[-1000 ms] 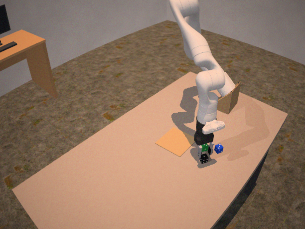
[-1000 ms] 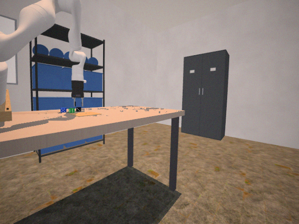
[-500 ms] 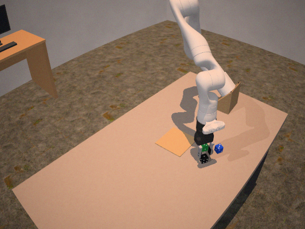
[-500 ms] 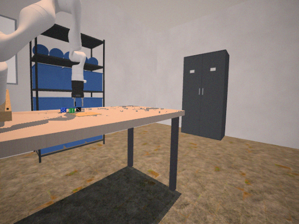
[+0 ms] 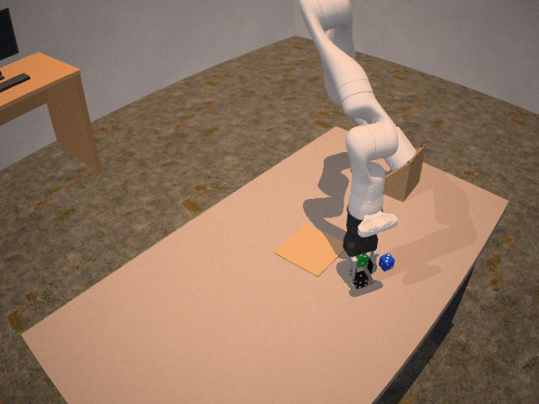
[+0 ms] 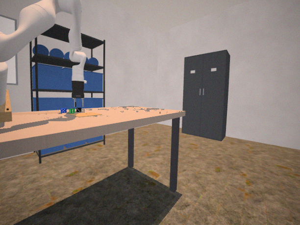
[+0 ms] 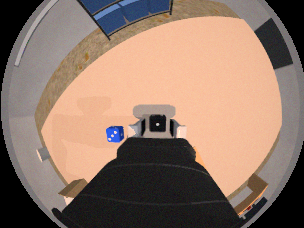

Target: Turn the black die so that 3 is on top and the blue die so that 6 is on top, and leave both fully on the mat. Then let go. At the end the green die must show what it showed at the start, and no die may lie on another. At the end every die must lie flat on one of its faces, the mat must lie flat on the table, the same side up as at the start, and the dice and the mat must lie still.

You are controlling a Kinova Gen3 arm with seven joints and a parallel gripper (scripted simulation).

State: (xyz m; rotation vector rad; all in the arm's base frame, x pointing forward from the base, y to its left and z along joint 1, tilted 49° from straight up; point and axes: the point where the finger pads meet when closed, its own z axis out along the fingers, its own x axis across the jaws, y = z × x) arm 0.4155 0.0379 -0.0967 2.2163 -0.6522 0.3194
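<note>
Now: hand 4 cm above the black die. Round my hand: blue die (9 cm behind, 3 cm to the left, 4 cm below); then green die (6 cm behind, 4 cm to the right, 4 cm below); then orange mat (3 cm behind, 17 cm to the right, 5 cm below).
</note>
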